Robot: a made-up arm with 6 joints. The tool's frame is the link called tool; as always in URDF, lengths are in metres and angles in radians.
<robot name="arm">
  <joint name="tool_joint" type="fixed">
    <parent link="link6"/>
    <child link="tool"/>
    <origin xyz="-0.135 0.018 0.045" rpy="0 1.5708 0"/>
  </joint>
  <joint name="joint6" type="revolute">
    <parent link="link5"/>
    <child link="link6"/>
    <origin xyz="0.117 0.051 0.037"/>
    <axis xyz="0 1 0"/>
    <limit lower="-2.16" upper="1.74"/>
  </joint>
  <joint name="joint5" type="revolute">
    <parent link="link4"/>
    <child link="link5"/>
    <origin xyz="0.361 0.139 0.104"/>
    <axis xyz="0 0 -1"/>
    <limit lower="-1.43" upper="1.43"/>
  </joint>
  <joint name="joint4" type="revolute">
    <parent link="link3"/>
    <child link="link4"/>
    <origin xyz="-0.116 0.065 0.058"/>
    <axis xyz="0 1 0"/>
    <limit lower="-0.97" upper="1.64"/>
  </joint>
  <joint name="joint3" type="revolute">
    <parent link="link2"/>
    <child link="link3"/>
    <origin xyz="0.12 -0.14 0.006"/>
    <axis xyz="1 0 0"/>
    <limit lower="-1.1" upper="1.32"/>
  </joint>
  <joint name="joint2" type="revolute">
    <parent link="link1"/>
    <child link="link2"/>
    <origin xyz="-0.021 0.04 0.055"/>
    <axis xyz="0 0 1"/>
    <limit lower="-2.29" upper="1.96"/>
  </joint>
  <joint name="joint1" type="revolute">
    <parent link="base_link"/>
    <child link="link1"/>
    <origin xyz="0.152 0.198 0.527"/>
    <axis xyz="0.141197 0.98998 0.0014"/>
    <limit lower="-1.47" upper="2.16"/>
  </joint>
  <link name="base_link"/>
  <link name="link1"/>
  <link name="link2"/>
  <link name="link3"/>
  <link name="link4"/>
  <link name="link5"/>
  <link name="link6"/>
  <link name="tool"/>
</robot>
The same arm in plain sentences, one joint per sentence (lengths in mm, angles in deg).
The arm has six revolute joints in a row. What follows holds with every joint at zero, and every direction is one of the base frame's.
The first joint is mounted 152 mm along +x and 198 mm along +y and 527 mm along +z from the base frame's origin and turns about the direction (0.141197, 0.98998, 0.0014), from -84.22 to 123.76 deg.
The second joint is mounted 21 mm along -x and 40 mm along +y and 55 mm along +z from the first joint and turns about +z, from -131.21 to 112.3 deg.
The third joint is mounted 120 mm along +x and 140 mm along -y and 6 mm along +z from the second joint and turns about +x, from -63.03 to 75.63 deg.
The fourth joint is mounted 116 mm along -x and 65 mm along +y and 58 mm along +z from the third joint and turns about +y, from -55.58 to 93.97 deg.
The fifth joint is mounted 361 mm along +x and 139 mm along +y and 104 mm along +z from the fourth joint and turns about -z, from -81.93 to 81.93 deg.
The sixth joint is mounted 117 mm along +x and 51 mm along +y and 37 mm along +z from the fifth joint and turns about +y, from -123.76 to 99.69 deg.
The tool frame, which is the frame that the pose is given for, is mounted 135 mm along -x and 18 mm along +y and 45 mm along +z from the sixth joint; its axes are the base frame's turned by roll 0, pitch 90 and yaw 0 deg (as in URDF: about the fixed x, then y, then z).

